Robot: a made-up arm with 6 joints.
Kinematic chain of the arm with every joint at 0, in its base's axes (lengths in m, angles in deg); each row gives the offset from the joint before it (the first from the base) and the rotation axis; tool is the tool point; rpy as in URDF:
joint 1: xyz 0 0 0.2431 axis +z
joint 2: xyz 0 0 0 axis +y
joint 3: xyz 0.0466 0 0.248 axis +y
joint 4: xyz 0.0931 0 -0.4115 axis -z
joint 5: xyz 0 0 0 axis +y
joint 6: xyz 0.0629 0 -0.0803 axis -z
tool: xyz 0 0 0 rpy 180 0 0
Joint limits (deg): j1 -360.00..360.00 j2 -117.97..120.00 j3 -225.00..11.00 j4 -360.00..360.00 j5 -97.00..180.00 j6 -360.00..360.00
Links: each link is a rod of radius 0.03 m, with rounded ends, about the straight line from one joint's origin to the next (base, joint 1, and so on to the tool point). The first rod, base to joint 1, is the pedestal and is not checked.
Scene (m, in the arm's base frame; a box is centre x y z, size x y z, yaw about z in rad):
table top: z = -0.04
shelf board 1: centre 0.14 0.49 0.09 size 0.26 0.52 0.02 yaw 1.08
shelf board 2: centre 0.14 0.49 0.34 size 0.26 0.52 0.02 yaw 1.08
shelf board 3: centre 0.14 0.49 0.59 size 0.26 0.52 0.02 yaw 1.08
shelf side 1: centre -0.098 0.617 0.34 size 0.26 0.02 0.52 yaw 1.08
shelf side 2: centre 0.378 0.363 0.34 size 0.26 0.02 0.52 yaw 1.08
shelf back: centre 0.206 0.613 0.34 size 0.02 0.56 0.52 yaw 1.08
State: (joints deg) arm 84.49 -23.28 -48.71 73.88 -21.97 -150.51
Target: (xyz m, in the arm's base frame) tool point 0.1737 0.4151 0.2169
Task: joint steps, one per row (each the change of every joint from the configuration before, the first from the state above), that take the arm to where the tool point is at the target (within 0.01 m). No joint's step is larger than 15 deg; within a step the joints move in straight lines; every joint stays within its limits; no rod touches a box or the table.
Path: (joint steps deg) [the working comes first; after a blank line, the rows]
Joints at the target: 77.62 -0.50 -41.06 74.27 -17.14 -150.51
Straight joint move there: touches shelf board 2.

1: 5.19 -10.85 7.83 3.05 -6.60 0.00
2: 5.20 -10.85 7.82 3.04 -6.60 0.00
3: 5.19 -10.85 7.83 3.05 -6.60 0.00
4: -4.24 13.22 7.55 2.45 -1.69 0.00
5: -4.24 13.22 7.55 2.45 -1.68 0.00
6: -4.66 9.63 -10.31 -4.55 9.34 0.00
7: -4.66 9.63 -10.31 -4.55 9.33 0.00
8: -4.65 9.63 -10.31 -4.55 9.33 0.00

